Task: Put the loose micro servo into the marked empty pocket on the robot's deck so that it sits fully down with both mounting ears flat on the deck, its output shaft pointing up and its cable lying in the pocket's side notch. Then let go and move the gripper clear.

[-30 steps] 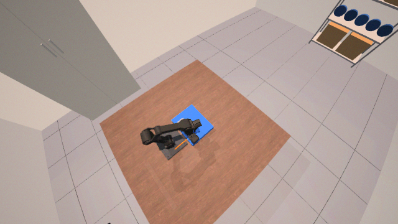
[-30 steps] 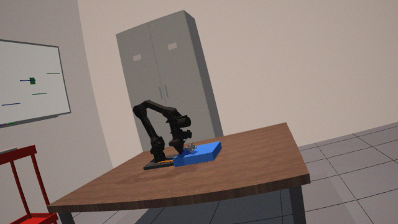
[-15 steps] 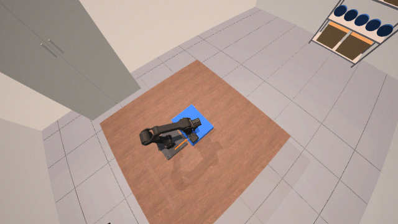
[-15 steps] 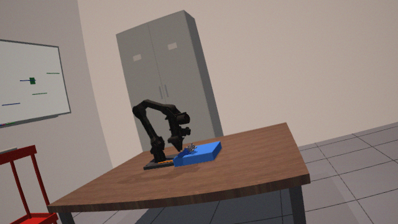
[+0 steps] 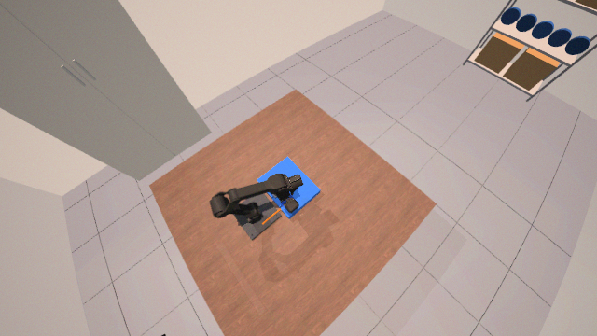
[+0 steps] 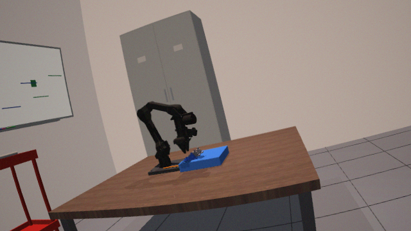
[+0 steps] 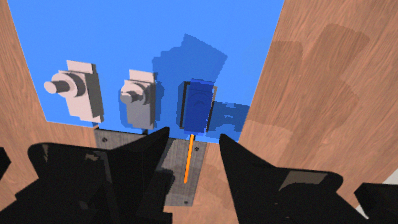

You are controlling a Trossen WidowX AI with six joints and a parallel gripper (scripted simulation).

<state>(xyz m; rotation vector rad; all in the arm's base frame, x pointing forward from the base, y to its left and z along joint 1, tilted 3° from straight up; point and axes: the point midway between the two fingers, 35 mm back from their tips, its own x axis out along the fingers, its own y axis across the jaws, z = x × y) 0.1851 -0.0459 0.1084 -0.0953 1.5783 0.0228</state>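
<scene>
Right now my gripper tip is 12 cm short of the blue deck, 8 cm to the right of it and 7 cm above it.
</scene>
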